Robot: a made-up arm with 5 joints. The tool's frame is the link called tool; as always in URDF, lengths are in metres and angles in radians. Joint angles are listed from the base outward.
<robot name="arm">
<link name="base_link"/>
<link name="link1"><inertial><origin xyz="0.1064 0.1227 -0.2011"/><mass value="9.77"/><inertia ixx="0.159" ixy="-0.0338" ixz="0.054" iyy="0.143" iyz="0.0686" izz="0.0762"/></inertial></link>
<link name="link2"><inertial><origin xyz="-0.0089 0.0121 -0.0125"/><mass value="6.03"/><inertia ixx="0.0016" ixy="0" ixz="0" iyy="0.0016" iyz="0" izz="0.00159"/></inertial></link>
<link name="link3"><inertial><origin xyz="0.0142 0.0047 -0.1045"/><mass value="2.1"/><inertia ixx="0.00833" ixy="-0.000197" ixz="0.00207" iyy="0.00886" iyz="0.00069" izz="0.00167"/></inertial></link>
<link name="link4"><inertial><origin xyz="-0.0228 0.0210 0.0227"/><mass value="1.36"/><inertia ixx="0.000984" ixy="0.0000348" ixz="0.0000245" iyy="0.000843" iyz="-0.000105" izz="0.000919"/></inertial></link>
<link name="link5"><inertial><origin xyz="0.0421 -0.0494 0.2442"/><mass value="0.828"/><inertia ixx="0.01" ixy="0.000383" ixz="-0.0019" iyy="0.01" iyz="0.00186" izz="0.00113"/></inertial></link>
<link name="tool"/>
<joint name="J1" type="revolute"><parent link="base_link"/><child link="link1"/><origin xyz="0.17 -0.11 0.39" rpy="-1.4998 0.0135 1.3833"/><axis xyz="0 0 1"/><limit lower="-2.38" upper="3.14"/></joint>
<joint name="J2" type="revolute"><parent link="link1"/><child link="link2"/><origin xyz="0.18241 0.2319 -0.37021" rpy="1.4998 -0.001 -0.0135"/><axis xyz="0 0 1"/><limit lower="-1.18" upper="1.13"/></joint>
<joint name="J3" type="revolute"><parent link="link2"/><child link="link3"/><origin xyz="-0.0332 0.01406 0.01" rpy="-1.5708 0 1.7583"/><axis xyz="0 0 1"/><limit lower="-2.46" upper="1.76"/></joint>
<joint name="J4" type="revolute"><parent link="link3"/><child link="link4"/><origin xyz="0.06 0.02 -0.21" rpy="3.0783 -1.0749 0.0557"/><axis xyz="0 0 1"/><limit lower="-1.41" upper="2.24"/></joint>
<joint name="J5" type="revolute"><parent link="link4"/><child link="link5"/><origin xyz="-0.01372 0.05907 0.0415" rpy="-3.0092 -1.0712 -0.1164"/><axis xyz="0 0 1"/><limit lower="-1.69" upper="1.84"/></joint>
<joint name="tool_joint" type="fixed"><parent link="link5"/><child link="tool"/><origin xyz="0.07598 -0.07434 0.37" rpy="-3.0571 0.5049 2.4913"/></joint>
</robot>
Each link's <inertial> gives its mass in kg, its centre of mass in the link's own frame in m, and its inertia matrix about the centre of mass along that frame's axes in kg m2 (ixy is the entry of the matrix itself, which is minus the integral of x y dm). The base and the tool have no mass. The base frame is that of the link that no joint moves.
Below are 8 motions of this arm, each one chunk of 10 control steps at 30 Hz.
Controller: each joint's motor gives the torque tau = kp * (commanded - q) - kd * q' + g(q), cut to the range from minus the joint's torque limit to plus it. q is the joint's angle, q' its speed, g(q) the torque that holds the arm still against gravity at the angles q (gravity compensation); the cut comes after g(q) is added. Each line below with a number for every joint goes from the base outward.
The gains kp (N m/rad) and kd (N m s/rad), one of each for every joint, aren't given. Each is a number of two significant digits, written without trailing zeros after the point. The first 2 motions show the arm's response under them.
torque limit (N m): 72 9.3 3.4 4.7 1.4
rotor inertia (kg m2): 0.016 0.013 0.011 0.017 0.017
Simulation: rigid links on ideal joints. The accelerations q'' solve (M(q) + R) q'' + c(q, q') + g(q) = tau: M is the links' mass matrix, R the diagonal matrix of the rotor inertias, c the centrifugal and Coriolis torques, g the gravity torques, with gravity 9.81 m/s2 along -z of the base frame. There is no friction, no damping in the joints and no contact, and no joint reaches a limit. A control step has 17 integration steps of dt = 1/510 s. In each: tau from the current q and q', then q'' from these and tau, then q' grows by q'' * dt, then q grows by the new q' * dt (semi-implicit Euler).
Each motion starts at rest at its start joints. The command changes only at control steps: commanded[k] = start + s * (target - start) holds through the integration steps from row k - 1 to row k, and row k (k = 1, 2, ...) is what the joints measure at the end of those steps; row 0 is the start. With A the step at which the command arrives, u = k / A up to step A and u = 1 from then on. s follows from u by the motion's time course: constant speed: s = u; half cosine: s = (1 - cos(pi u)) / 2; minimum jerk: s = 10 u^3 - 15 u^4 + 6 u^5; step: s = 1 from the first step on.
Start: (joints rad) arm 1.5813 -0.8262 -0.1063 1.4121 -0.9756
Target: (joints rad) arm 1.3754 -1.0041 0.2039 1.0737 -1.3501
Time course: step
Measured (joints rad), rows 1 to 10:
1: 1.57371 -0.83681 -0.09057 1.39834 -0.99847
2: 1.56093 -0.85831 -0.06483 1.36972 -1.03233
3: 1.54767 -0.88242 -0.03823 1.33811 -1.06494
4: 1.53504 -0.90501 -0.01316 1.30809 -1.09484
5: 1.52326 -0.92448 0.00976 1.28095 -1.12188
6: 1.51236 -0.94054 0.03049 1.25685 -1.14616
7: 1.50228 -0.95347 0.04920 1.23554 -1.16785
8: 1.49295 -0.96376 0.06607 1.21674 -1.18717
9: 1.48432 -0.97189 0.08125 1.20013 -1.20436
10: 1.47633 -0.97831 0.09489 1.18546 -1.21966
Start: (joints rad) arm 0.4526 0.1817 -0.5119 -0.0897 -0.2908
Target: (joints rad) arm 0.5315 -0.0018 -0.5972 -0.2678 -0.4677
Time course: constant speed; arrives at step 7
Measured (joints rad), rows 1 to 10:
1: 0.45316 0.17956 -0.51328 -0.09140 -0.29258
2: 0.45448 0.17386 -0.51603 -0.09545 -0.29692
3: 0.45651 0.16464 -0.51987 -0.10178 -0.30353
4: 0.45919 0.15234 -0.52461 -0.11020 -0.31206
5: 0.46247 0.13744 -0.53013 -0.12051 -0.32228
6: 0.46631 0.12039 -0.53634 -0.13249 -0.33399
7: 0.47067 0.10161 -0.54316 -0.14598 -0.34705
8: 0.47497 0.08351 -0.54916 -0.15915 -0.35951
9: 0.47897 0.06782 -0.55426 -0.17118 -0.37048
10: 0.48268 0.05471 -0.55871 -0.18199 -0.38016
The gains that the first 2 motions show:
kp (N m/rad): 150 21 4.5 11 2.7
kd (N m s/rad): 69 4 1.4 3.3 0.87
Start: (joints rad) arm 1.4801 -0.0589 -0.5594 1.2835 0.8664
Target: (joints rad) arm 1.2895 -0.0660 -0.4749 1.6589 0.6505
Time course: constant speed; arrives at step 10
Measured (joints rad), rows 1 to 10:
1: 1.47934 -0.05888 -0.55824 1.28595 0.86619
2: 1.47736 -0.05882 -0.55567 1.29191 0.86456
3: 1.47417 -0.05878 -0.55209 1.30124 0.86103
4: 1.46983 -0.05880 -0.54780 1.31367 0.85558
5: 1.46443 -0.05891 -0.54306 1.32890 0.84832
6: 1.45803 -0.05914 -0.53799 1.34665 0.83940
7: 1.45070 -0.05947 -0.53270 1.36664 0.82900
8: 1.44252 -0.05990 -0.52723 1.38862 0.81727
9: 1.43355 -0.06042 -0.52161 1.41239 0.80436
10: 1.42384 -0.06102 -0.51586 1.43774 0.79039

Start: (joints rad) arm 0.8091 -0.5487 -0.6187 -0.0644 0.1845
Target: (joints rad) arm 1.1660 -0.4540 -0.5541 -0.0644 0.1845
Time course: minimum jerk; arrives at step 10
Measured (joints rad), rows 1 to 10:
1: 0.80922 -0.54867 -0.61877 -0.06440 0.18452
2: 0.81008 -0.54841 -0.61918 -0.06441 0.18461
3: 0.81282 -0.54744 -0.62006 -0.06435 0.18480
4: 0.81858 -0.54515 -0.62118 -0.06416 0.18499
5: 0.82816 -0.54101 -0.62198 -0.06381 0.18509
6: 0.84167 -0.53480 -0.62179 -0.06332 0.18502
7: 0.85855 -0.52672 -0.62004 -0.06278 0.18477
8: 0.87763 -0.51735 -0.61647 -0.06231 0.18438
9: 0.89745 -0.50751 -0.61119 -0.06201 0.18394
10: 0.91676 -0.49808 -0.60475 -0.06195 0.18357

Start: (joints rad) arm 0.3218 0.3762 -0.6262 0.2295 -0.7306
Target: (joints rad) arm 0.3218 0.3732 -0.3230 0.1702 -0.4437
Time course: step
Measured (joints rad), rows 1 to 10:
1: 0.32163 0.37576 -0.61504 0.22848 -0.71971
2: 0.32147 0.37516 -0.59286 0.22506 -0.69831
3: 0.32140 0.37474 -0.56725 0.22031 -0.67412
4: 0.32140 0.37448 -0.54157 0.21518 -0.65023
5: 0.32144 0.37431 -0.51732 0.21013 -0.62788
6: 0.32149 0.37420 -0.49512 0.20541 -0.60749
7: 0.32154 0.37410 -0.47511 0.20110 -0.58914
8: 0.32160 0.37401 -0.45725 0.19722 -0.57273
9: 0.32165 0.37392 -0.44138 0.19376 -0.55812
10: 0.32169 0.37383 -0.42734 0.19071 -0.54513

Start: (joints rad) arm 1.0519 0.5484 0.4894 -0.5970 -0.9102
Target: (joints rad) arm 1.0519 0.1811 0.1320 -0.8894 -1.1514
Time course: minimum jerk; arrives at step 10
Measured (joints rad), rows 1 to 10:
1: 1.05192 0.54813 0.48913 -0.59723 -0.91037
2: 1.05202 0.54617 0.48725 -0.59880 -0.91153
3: 1.05225 0.54007 0.48192 -0.60330 -0.91492
4: 1.05262 0.52740 0.47164 -0.61202 -0.92157
5: 1.05305 0.50676 0.45584 -0.62543 -0.93194
6: 1.05344 0.47829 0.43500 -0.64309 -0.94575
7: 1.05372 0.44380 0.41052 -0.66371 -0.96202
8: 1.05379 0.40634 0.38443 -0.68552 -0.97932
9: 1.05365 0.36947 0.35881 -0.70670 -0.99614
10: 1.05334 0.33612 0.33512 -0.72601 -1.01146

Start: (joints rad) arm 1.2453 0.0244 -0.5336 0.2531 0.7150
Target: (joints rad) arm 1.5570 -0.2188 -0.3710 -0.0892 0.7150
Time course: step
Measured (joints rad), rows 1 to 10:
1: 1.25847 0.00117 -0.54373 0.23210 0.70573
2: 1.27834 -0.03451 -0.54197 0.20358 0.69781
3: 1.29797 -0.06778 -0.53056 0.17468 0.69496
4: 1.31647 -0.09604 -0.51517 0.14679 0.69559
5: 1.33376 -0.11934 -0.49873 0.12075 0.69802
6: 1.34988 -0.13831 -0.48268 0.09695 0.70117
7: 1.36488 -0.15367 -0.46775 0.07548 0.70444
8: 1.37883 -0.16606 -0.45422 0.05628 0.70750
9: 1.39179 -0.17605 -0.44217 0.03919 0.71022
10: 1.40383 -0.18409 -0.43155 0.02403 0.71255

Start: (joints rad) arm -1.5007 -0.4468 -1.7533 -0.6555 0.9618
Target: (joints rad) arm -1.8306 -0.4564 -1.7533 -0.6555 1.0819
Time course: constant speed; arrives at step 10
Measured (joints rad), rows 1 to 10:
1: -1.50200 -0.44663 -1.75342 -0.65542 0.96253
2: -1.50540 -0.44647 -1.75358 -0.65523 0.96427
3: -1.51091 -0.44643 -1.75374 -0.65500 0.96700
4: -1.51843 -0.44658 -1.75389 -0.65480 0.97066
5: -1.52780 -0.44689 -1.75401 -0.65462 0.97519
6: -1.53889 -0.44735 -1.75410 -0.65448 0.98052
7: -1.55158 -0.44794 -1.75414 -0.65438 0.98657
8: -1.56576 -0.44863 -1.75415 -0.65431 0.99326
9: -1.58131 -0.44939 -1.75412 -0.65427 1.00054
10: -1.59813 -0.45022 -1.75406 -0.65425 1.00834

